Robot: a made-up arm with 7 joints.
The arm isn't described. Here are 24 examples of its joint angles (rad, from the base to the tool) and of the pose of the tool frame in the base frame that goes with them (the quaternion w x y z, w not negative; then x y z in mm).
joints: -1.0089 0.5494 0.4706 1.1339 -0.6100 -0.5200 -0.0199
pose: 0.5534 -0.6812 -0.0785 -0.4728 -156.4 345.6 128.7
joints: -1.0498 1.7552 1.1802 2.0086 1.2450 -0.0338 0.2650
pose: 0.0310 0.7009 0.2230 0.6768 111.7 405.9 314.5
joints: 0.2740 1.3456 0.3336 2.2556 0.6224 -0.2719 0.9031
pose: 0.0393 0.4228 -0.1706 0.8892 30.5 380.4 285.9
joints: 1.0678 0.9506 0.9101 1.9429 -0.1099 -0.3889 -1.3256
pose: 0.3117 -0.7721 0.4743 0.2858 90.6 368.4 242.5
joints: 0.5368 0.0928 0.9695 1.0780 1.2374 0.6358 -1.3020
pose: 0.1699 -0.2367 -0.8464 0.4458 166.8 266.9 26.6
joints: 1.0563 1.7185 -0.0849 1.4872 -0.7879 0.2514 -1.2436
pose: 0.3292 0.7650 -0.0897 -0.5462 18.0 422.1 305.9
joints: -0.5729 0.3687 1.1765 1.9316 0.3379 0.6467 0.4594
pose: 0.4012 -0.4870 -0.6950 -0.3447 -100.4 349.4 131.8
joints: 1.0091 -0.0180 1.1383 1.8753 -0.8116 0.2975 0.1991
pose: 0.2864 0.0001 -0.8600 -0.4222 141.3 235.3 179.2
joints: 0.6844 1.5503 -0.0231 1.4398 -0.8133 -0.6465 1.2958
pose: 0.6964 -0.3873 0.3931 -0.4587 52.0 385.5 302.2
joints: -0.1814 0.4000 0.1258 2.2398 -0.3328 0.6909 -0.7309
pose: 0.4871 -0.1205 -0.6240 -0.5990 -6.6 236.2 113.1
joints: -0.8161 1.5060 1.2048 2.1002 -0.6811 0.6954 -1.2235
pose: 0.2685 0.6145 -0.2119 -0.7109 50.5 356.6 263.9
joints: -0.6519 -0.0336 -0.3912 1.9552 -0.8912 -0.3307 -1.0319
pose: 0.1913 -0.2496 -0.6520 -0.6899 -117.0 134.9 91.7
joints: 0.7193 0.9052 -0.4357 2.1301 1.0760 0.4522 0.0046
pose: 0.0928 0.7092 0.3488 0.6056 135.8 336.0 187.0
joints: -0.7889 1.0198 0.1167 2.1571 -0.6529 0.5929 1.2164
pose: 0.4742 -0.7939 0.2413 -0.2943 -0.2 316.4 190.4
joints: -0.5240 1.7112 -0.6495 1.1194 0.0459 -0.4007 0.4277
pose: 0.4720 -0.7636 0.3132 -0.3098 48.4 460.0 262.9
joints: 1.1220 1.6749 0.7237 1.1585 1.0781 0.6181 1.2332
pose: 0.1504 0.3509 0.3393 0.8597 -74.8 523.2 342.3
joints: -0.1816 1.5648 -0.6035 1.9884 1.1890 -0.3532 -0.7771
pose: 0.3152 -0.5584 -0.6131 -0.4614 2.6 410.3 218.3
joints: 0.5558 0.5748 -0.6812 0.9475 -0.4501 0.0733 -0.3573
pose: 0.4673 -0.3860 -0.2072 -0.7679 148.3 296.1 61.5
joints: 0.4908 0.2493 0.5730 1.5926 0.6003 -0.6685 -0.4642
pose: 0.2386 -0.1493 0.8595 0.4266 133.7 271.5 51.5
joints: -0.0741 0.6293 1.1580 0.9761 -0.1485 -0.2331 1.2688
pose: 0.3000 -0.6649 -0.4812 -0.4861 -26.1 432.9 83.5
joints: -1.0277 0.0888 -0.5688 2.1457 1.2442 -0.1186 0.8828
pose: 0.5331 0.6053 0.5818 -0.1040 -166.1 153.0 83.6
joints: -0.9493 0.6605 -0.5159 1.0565 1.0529 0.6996 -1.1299
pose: 0.9101 -0.3965 -0.0290 0.1170 -192.3 334.0 76.1
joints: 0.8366 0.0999 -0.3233 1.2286 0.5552 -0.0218 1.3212
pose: 0.4277 0.7063 0.0164 0.5639 270.0 209.8 113.8
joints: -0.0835 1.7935 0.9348 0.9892 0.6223 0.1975 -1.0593
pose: 0.3378 0.3910 -0.7071 -0.4828 24.1 455.2 370.3
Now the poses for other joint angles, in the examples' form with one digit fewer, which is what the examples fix.
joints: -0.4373 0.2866 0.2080 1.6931 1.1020 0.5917 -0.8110
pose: 0.436 -0.498 -0.746 0.068 -47 268 32
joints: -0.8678 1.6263 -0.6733 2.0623 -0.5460 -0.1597 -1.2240
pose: 0.112 -0.534 -0.107 -0.831 -32 376 237
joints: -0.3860 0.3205 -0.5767 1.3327 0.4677 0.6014 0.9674
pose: 0.030 0.975 0.123 -0.183 -45 247 -42
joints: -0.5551 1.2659 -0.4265 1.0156 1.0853 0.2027 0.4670
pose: 0.487 -0.787 -0.378 -0.032 -39 503 156
